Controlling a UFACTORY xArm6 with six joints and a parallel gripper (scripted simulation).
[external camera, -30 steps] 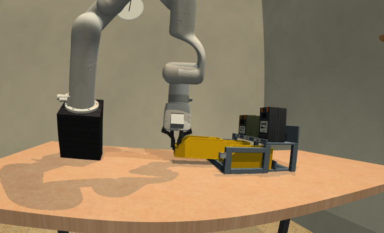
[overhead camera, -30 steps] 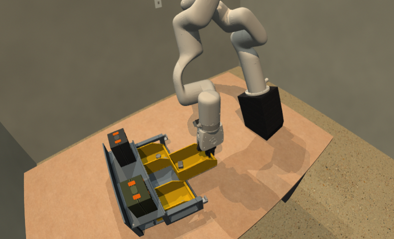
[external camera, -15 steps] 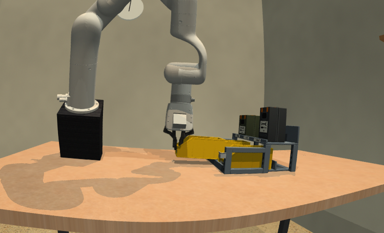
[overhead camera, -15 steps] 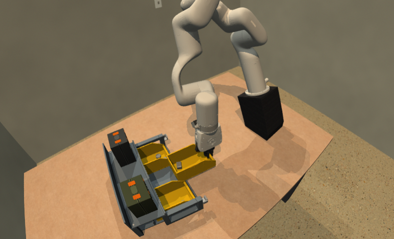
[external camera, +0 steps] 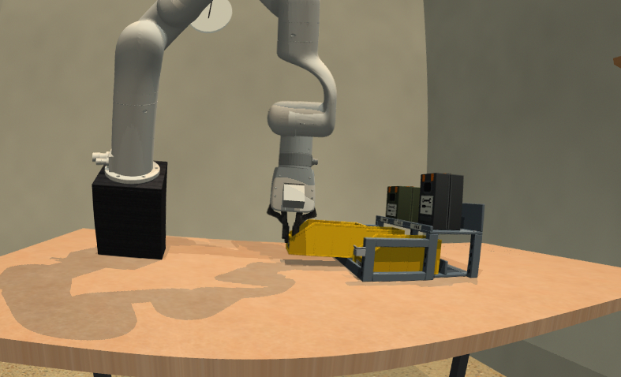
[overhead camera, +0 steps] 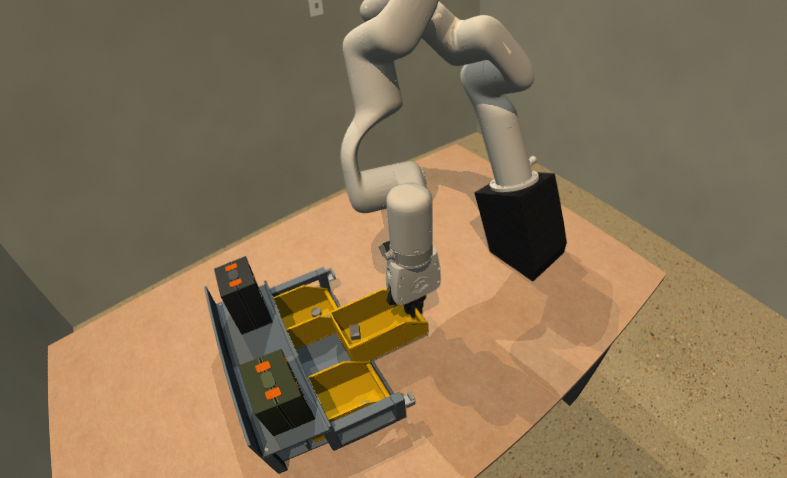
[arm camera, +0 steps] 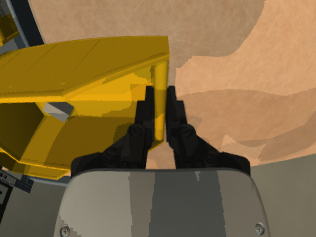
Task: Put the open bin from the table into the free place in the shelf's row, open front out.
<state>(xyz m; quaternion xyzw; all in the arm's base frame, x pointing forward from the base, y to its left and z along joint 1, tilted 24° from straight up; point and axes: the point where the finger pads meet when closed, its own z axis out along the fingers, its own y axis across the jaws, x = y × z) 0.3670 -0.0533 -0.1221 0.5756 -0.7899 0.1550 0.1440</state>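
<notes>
Right now the shelf lip is 12 cm ahead of my hand, 6 cm below it and 4 cm to the right of it. Also, from my hand: black box (27 cm ahead, 21 cm to the right, 9 cm above); then olive box (34 cm ahead, 8 cm above, 1 cm to the left).
</notes>
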